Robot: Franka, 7 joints.
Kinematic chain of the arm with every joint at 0, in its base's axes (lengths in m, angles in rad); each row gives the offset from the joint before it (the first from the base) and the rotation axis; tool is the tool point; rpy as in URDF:
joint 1: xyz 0 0 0.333 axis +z
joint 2: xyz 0 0 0 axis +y
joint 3: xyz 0 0 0.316 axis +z
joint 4: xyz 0.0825 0 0 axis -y
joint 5: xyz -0.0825 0 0.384 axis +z
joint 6: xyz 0 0 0 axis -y
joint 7: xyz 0.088 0 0 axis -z
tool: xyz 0 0 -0.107 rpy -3.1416 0 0
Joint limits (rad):
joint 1: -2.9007..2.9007
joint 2: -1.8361..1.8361
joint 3: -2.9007..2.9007
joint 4: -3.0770..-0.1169
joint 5: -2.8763..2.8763
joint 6: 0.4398..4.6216
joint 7: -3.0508..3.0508
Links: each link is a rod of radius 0.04 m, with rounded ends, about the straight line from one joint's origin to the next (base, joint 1, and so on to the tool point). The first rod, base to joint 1, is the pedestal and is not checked.
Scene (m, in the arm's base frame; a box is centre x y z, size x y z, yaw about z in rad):
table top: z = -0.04
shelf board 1: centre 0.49 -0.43 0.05 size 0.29 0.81 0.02 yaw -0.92
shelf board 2: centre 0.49 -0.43 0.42 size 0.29 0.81 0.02 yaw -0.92
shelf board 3: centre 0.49 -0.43 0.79 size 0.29 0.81 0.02 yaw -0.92
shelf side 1: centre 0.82 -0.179 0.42 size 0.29 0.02 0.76 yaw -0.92
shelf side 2: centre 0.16 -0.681 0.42 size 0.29 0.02 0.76 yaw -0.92
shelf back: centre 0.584 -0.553 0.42 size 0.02 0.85 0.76 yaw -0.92
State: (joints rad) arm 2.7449 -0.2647 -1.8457 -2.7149 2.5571 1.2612 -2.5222
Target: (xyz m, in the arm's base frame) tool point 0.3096 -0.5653 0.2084
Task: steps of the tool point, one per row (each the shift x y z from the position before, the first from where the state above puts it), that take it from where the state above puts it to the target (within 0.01 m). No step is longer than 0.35 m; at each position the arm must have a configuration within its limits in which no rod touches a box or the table.
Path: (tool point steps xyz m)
1: 0.2234 -0.1425 0.0035
2: 0.1179 -0.2625 -0.0240
3: -0.0435 -0.3015 -0.0428
4: -0.2016 -0.2447 -0.0467

